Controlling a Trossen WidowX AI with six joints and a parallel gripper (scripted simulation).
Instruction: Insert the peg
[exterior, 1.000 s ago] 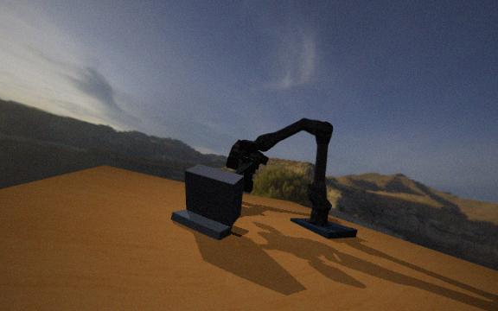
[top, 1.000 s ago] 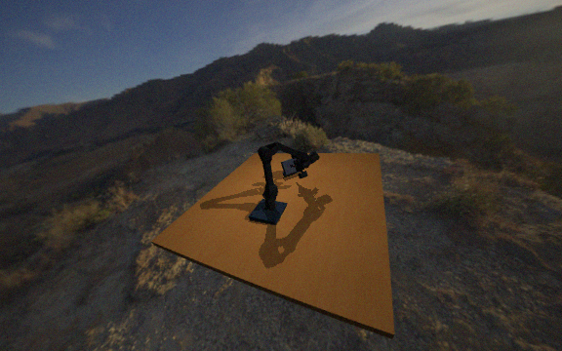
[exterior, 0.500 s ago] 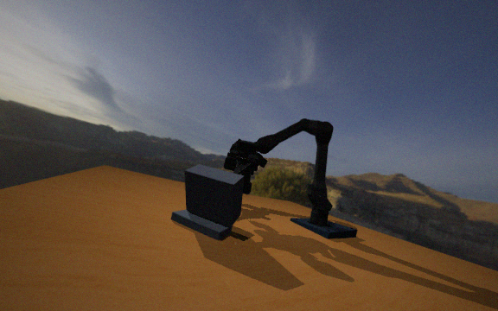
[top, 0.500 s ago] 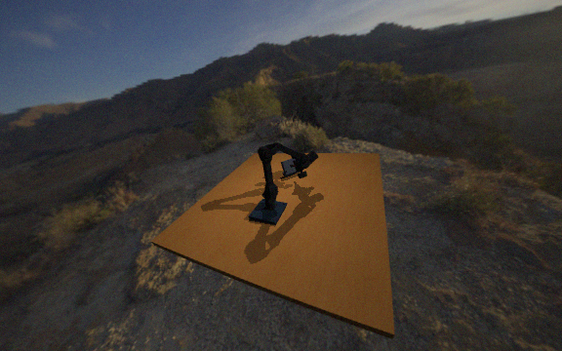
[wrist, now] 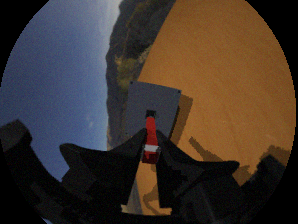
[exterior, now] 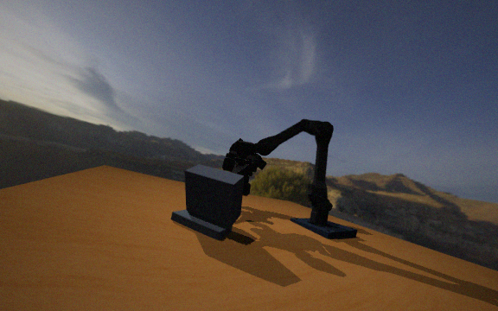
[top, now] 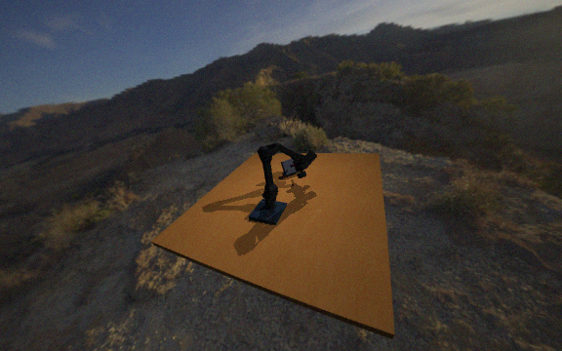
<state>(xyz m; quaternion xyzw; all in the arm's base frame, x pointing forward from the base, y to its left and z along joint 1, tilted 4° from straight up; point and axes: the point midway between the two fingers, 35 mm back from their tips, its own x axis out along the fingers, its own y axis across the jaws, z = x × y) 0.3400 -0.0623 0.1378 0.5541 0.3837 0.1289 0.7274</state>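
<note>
The sloped panel lies 70 mm to the left of my gripper tip, 70 mm ahead of it and 40 mm below it. From my gripper tip the other things lie so: flat dark foot 110 mm below, 90 mm to the left, 80 mm ahead; red peg 10 mm to the right, 10 mm behind, 10 mm above.
</note>
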